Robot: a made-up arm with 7 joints.
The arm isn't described. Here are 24 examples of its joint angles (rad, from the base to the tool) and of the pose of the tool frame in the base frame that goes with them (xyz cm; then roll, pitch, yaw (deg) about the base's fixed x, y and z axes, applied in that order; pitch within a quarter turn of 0, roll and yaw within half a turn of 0).
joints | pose
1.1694 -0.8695 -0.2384 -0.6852 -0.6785 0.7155 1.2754 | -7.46 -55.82 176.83 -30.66 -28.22 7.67
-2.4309 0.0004 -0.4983 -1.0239 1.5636 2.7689 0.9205 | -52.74 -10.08 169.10 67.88 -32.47 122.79
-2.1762 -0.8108 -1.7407 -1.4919 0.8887 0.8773 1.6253 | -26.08 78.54 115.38 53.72 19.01 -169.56
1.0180 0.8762 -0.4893 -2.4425 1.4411 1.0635 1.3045 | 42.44 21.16 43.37 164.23 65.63 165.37
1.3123 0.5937 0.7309 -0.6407 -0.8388 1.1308 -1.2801 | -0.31 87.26 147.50 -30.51 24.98 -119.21
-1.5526 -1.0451 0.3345 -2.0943 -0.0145 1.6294 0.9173 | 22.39 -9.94 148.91 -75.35 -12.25 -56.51
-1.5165 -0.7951 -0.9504 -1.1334 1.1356 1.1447 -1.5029 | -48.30 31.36 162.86 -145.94 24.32 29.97
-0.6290 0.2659 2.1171 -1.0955 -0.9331 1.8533 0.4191 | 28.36 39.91 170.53 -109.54 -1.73 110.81
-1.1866 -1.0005 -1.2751 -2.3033 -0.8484 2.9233 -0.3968 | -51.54 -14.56 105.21 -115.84 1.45 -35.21
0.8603 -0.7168 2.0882 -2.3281 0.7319 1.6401 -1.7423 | -59.04 9.36 75.10 -26.65 -30.63 -61.25
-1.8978 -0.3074 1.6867 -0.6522 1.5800 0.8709 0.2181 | 46.17 19.36 179.86 -48.34 -33.58 113.16
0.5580 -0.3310 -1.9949 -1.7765 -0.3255 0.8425 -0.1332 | -2.13 -75.36 111.64 13.86 16.47 17.62
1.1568 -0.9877 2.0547 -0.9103 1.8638 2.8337 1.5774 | -77.27 -62.76 117.34 31.93 -8.45 140.44
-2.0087 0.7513 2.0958 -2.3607 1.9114 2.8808 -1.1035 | 45.92 -22.54 105.95 -3.66 -68.46 -10.42
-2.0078 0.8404 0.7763 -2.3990 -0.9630 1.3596 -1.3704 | 17.07 -55.77 54.12 -18.87 -57.95 121.27
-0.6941 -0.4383 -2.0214 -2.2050 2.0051 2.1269 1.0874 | -61.36 -20.08 85.97 72.90 51.81 -164.10
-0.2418 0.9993 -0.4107 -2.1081 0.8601 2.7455 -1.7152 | 51.51 -42.48 46.24 -38.30 8.85 93.12
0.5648 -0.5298 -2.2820 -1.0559 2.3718 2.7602 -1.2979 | -42.87 -72.44 136.08 100.36 -70.89 117.63
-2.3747 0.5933 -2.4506 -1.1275 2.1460 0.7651 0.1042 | -37.36 10.66 175.85 -63.66 -44.27 -114.02
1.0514 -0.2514 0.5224 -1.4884 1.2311 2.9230 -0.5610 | -5.62 46.81 158.45 -142.12 -48.53 -172.58
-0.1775 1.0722 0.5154 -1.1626 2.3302 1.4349 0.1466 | 108.58 7.00 70.13 103.05 -12.20 -28.98
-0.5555 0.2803 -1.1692 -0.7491 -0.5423 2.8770 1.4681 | 22.29 -53.60 172.53 -174.51 -58.15 16.45
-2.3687 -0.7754 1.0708 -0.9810 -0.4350 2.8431 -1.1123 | 63.06 -1.21 161.97 110.15 36.19 -85.63
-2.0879 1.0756 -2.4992 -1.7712 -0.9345 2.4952 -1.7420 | -43.48 -3.95 146.80 80.09 18.76 0.28
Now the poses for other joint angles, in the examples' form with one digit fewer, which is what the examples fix.
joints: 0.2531 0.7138 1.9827 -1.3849 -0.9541 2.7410 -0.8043
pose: 16.9 61.4 146.8 -149.7 38.0 -175.9
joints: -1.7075 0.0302 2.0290 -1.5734 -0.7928 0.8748 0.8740
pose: 68.7 10.2 136.4 -99.0 50.3 -6.8
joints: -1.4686 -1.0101 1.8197 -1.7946 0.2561 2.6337 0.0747
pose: 61.0 55.0 94.0 -101.7 34.2 78.0
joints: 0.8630 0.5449 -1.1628 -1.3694 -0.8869 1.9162 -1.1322
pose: 84.1 7.3 126.9 38.4 47.5 -168.7
